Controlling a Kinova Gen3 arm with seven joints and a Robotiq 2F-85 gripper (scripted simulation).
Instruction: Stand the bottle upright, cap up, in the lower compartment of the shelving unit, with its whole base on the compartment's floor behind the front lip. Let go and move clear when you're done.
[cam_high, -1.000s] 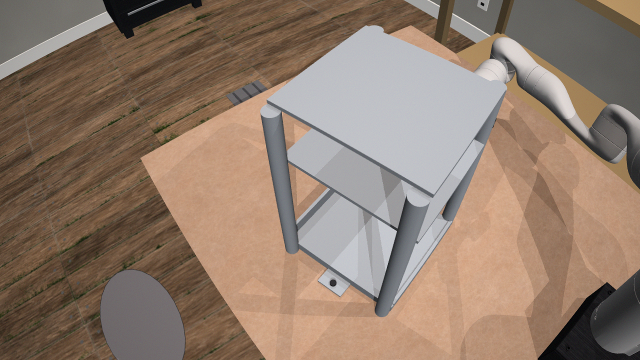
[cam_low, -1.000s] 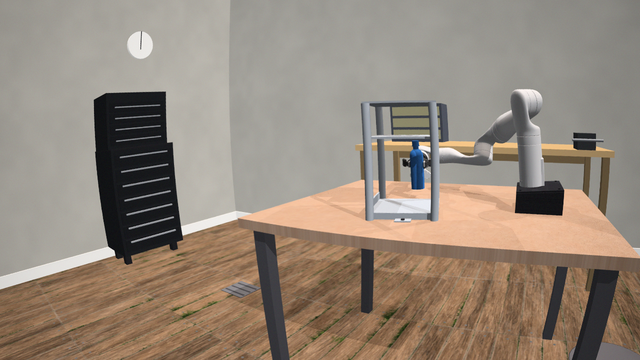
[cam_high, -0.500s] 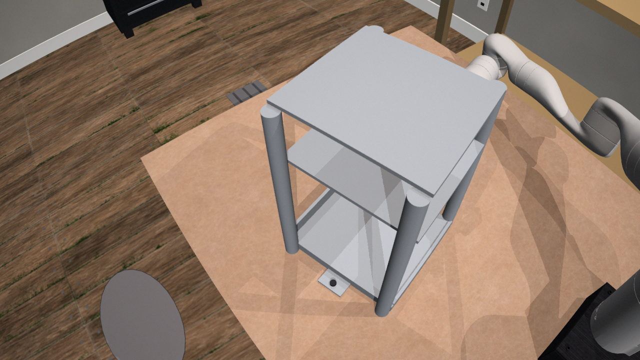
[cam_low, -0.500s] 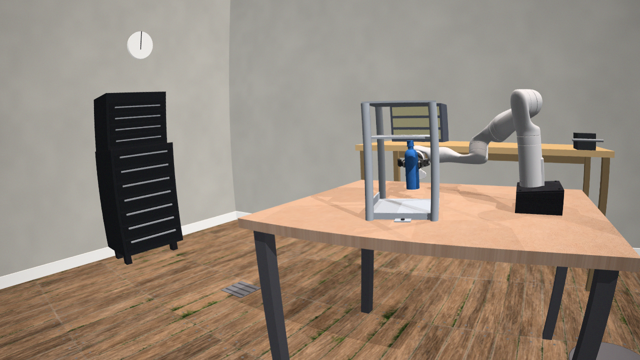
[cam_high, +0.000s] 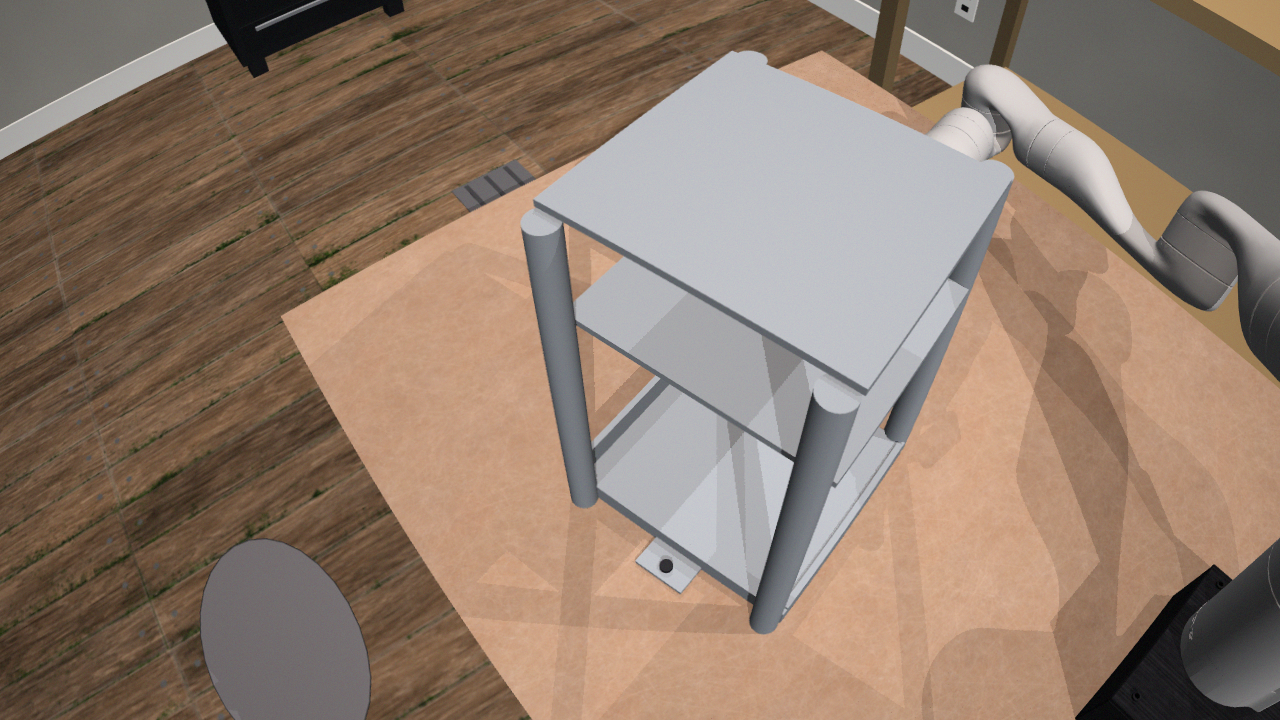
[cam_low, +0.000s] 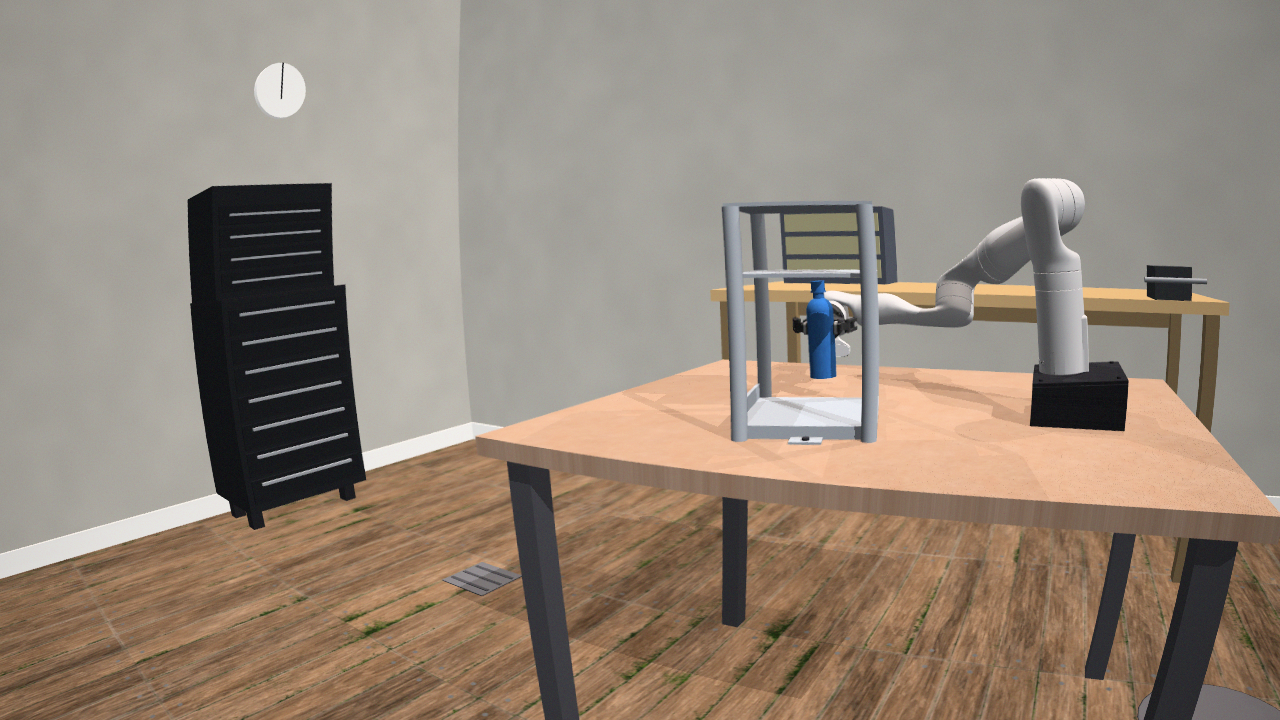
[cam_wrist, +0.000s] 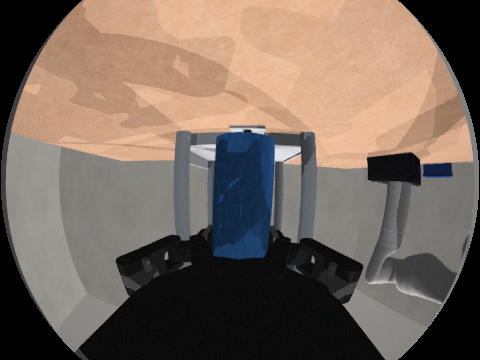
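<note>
Now: the grey shelving unit 2 cm behind my hand, 20 cm to the left of it and 4 cm above it. The rest, counted from my hand: blue bottle 2 cm above.
</note>
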